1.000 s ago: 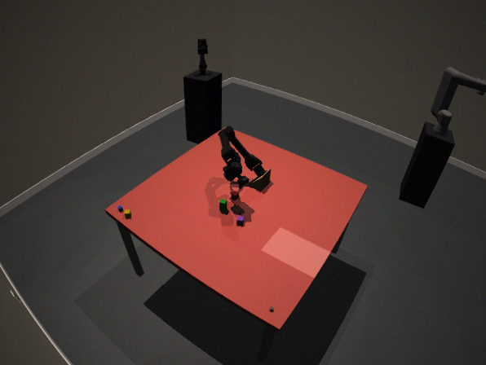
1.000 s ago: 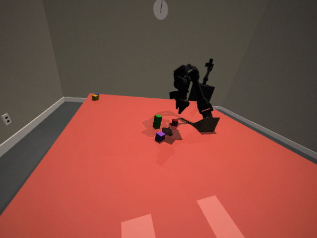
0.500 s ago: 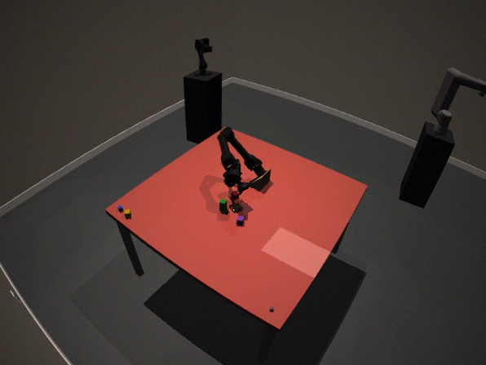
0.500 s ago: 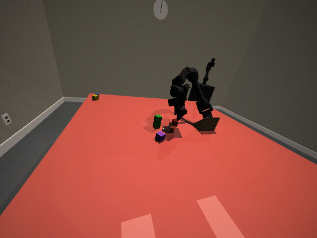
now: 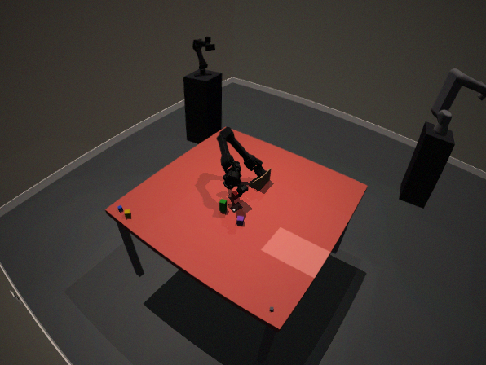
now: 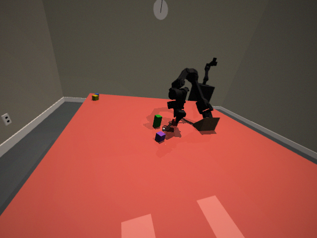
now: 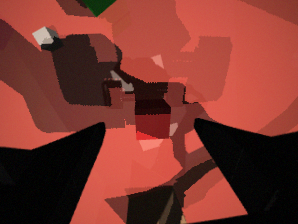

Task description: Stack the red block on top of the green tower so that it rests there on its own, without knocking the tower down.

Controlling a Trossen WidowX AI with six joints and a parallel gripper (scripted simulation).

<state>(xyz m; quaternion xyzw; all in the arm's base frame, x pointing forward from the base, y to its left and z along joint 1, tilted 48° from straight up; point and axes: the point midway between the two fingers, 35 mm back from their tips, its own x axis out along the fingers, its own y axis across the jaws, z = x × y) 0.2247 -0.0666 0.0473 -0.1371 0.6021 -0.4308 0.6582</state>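
My gripper tip is 20 mm above the red block. The rest, counted from my gripper tip: purple block (180 mm ahead, 130 mm to the left, 20 mm below); then yellow block (490 mm to the right, 490 mm ahead, 20 mm below); then small white piece (110 mm ahead, 60 mm to the left, 30 mm below).
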